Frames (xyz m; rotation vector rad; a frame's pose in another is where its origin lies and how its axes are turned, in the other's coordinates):
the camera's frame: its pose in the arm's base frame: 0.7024 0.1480 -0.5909 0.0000 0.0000 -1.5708
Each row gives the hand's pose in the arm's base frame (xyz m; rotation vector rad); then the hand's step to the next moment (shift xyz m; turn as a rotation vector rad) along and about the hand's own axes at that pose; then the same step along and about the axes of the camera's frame.
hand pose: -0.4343 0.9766 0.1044 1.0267 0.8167 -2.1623
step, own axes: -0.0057 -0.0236 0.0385 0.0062 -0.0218 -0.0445
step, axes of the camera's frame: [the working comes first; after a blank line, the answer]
step, axes of the arm's base frame: -0.0314 -0.0120 0.0307 0.0007 0.0449 -0.0219

0.0120 -0.0314 0.0307 -0.0449 0.0007 -0.0219
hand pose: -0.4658 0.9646 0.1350 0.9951 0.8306 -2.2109
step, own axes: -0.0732 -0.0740 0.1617 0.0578 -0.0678 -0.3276
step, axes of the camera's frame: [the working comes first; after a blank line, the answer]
step, axes of the arm's base frame: -0.0819 -0.0521 0.1660 0.0635 0.2676 -0.1990

0.0521 -0.0819 0.1660 -0.2676 0.0635 -0.1990
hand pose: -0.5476 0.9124 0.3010 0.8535 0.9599 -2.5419
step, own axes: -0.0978 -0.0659 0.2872 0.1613 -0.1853 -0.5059
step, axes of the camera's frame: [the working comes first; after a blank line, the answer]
step, axes of the arm's base frame: -0.0760 -0.1396 0.2667 0.0050 0.4681 -0.3116

0.1396 -0.0760 0.2667 -0.4681 0.0050 -0.3116
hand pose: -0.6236 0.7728 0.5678 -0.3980 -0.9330 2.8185
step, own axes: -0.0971 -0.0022 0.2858 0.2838 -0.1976 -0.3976
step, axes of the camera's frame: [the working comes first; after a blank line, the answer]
step, axes of the arm's base frame: 0.0087 -0.1806 0.2417 -0.1431 0.4437 -0.2456

0.1806 0.0087 0.2417 -0.4437 -0.1431 -0.2456
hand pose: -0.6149 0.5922 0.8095 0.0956 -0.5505 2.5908
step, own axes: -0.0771 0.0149 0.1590 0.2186 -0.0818 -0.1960
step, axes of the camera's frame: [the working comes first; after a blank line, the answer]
step, axes of the arm's base frame: 0.0557 -0.1098 0.1276 -0.1471 0.2414 -0.1138

0.1098 0.0557 0.1276 -0.2414 -0.1471 -0.1138
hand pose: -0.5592 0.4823 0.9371 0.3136 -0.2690 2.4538
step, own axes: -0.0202 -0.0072 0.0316 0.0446 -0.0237 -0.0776
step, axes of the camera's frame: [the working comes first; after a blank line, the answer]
step, axes of the arm's base frame: 0.0249 -0.0145 0.0250 -0.0316 0.0647 -0.0582

0.0145 0.0249 0.0250 -0.0647 -0.0316 -0.0582
